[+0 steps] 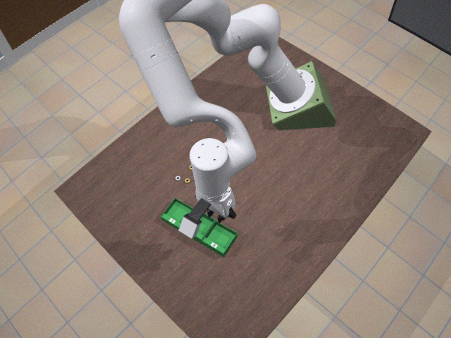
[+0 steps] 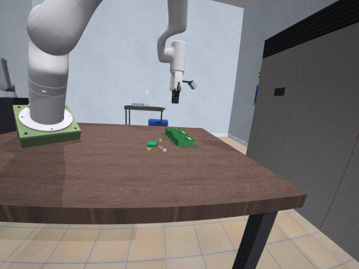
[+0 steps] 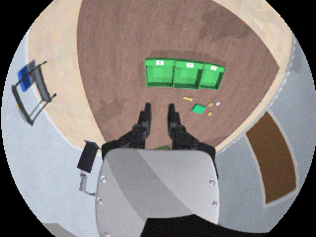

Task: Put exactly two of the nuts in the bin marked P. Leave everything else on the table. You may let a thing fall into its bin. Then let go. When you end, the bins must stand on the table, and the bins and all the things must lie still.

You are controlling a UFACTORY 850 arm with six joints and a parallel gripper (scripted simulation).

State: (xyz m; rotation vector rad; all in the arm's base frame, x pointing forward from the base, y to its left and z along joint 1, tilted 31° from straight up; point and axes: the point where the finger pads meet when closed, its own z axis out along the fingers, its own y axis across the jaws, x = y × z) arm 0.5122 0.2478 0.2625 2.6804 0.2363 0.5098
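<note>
Right now my hand is 270 mm to the left of the grey nut, 210 mm above it and 80 mm past it. From my hand the other things lie so: green three-compartment bin: 200 mm below, 80 mm to the right, 10 mm ahead; then green block: 210 mm below, 190 mm to the right, 130 mm behind; then yellow bolt: 210 mm below, 120 mm to the right, 90 mm behind.
</note>
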